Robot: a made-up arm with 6 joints.
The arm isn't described. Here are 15 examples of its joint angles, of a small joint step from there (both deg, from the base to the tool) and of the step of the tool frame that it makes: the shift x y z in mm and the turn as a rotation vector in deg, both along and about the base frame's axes.
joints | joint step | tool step
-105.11 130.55 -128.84 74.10 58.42 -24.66 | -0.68 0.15 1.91 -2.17 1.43 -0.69 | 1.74 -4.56 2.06 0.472 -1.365 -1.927
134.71 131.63 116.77 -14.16 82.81 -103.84 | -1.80 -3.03 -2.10 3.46 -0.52 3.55 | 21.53 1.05 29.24 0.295 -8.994 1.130
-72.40 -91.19 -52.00 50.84 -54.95 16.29 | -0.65 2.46 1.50 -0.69 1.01 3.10 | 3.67 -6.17 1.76 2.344 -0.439 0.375
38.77 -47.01 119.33 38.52 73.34 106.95 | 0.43 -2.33 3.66 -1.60 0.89 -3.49 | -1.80 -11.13 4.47 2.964 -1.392 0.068
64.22 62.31 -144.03 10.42 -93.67 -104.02 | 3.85 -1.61 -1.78 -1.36 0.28 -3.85 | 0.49 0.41 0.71 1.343 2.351 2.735
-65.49 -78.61 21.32 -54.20 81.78 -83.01 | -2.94 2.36 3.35 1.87 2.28 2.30 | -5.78 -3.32 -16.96 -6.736 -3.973 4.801
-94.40 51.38 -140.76 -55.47 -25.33 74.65 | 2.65 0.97 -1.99 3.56 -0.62 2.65 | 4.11 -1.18 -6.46 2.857 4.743 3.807
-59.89 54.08 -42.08 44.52 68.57 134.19 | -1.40 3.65 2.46 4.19 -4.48 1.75 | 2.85 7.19 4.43 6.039 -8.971 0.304
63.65 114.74 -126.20 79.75 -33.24 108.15 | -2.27 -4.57 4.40 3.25 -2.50 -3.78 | 4.62 23.25 3.76 -6.518 3.787 7.285
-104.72 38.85 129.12 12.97 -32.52 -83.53 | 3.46 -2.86 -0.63 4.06 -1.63 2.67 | 10.63 -24.20 5.28 5.550 3.614 -1.869
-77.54 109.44 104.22 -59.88 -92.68 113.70 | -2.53 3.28 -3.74 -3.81 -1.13 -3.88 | -1.20 -3.66 -5.30 -6.653 -1.486 1.298
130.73 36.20 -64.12 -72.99 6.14 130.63 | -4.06 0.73 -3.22 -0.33 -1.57 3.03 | -8.14 -4.43 -0.72 2.080 -0.381 -1.303
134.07 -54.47 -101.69 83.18 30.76 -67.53 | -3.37 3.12 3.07 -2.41 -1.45 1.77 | -11.21 -15.58 7.11 -0.438 0.282 -5.259
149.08 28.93 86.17 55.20 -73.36 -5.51 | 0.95 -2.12 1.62 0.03 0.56 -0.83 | -8.49 2.45 -5.55 -0.864 -2.125 0.063
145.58 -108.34 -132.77 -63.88 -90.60 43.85 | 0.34 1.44 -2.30 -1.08 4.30 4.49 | 9.41 2.06 -14.03 2.310 -6.727 0.929
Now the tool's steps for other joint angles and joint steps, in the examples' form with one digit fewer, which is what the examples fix.
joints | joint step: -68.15 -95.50 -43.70 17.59 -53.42 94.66 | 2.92 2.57 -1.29 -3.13 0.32 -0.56
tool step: 2.9 -8.9 0.9 3.43 -0.15 1.29
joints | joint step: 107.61 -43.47 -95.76 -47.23 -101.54 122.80 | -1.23 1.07 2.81 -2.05 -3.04 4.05
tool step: 3.1 -0.4 -3.3 -0.21 -3.69 -0.29
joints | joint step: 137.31 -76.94 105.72 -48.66 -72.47 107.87 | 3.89 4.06 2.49 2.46 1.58 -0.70
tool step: -12.9 5.7 -4.2 2.83 5.29 -1.90
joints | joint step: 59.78 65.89 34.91 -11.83 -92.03 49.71 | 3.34 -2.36 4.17 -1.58 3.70 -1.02
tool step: 5.0 3.0 -0.2 0.69 4.58 0.17
